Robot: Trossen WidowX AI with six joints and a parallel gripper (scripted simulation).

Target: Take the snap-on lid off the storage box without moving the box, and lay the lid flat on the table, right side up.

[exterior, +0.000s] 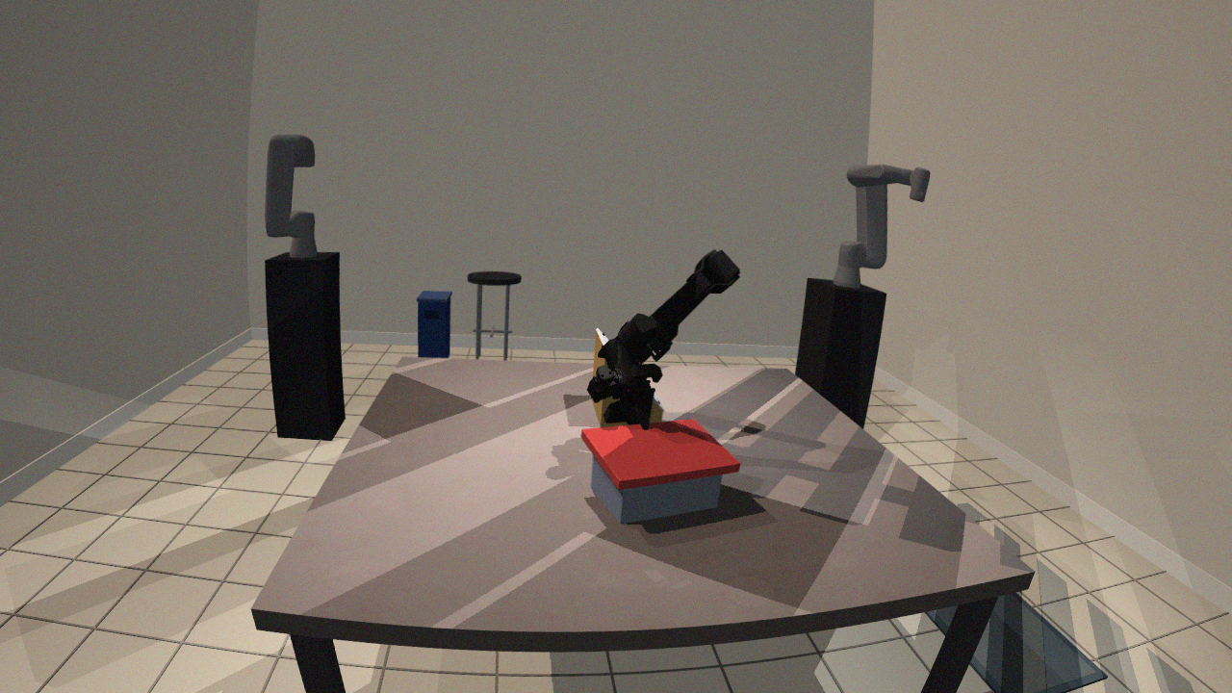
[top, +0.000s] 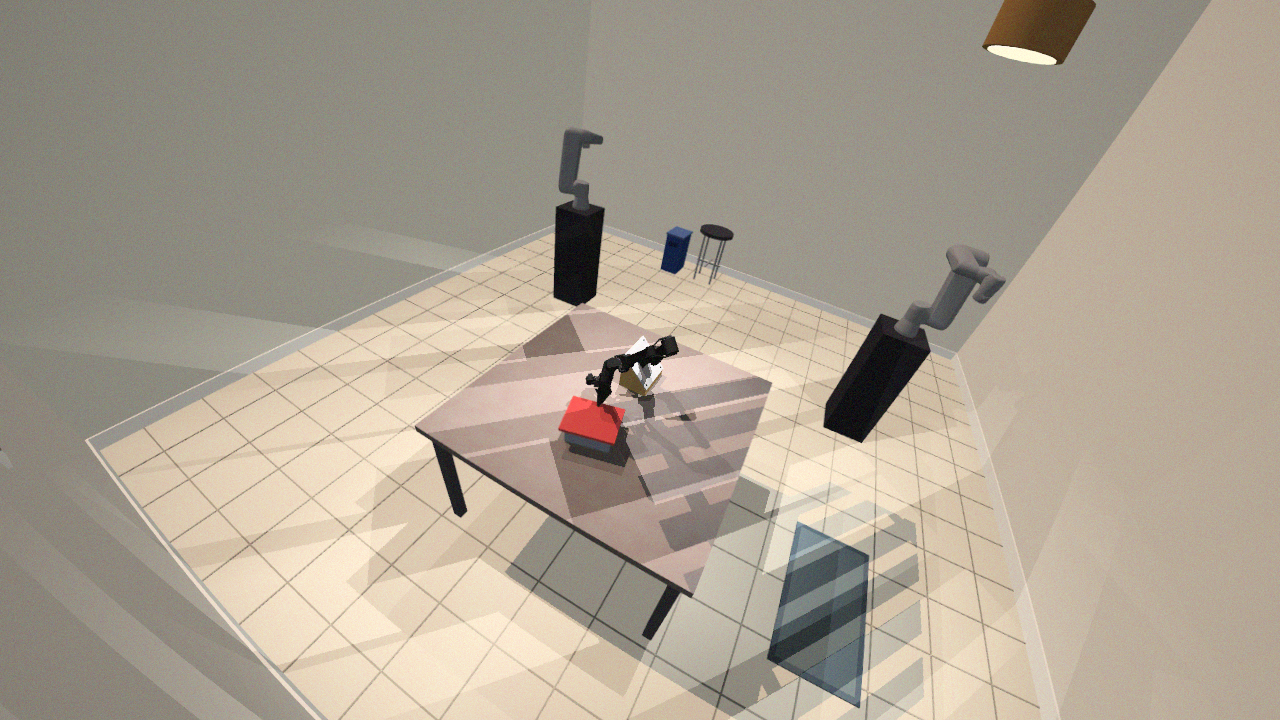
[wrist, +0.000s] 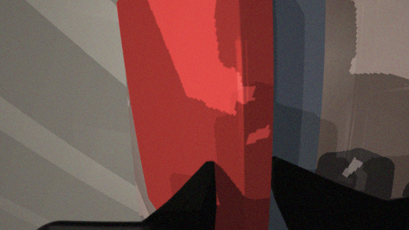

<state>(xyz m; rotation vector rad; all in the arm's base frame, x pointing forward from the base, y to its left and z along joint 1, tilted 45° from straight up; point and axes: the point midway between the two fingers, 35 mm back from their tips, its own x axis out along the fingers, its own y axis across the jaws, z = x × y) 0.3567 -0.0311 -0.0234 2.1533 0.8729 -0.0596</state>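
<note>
Right now the snap-on lid is 80 mm ahead of my gripper tip and 20 mm to the left of it. From my gripper tip the other things lie so: storage box: 70 mm ahead, 20 mm to the left, 60 mm below.
</note>
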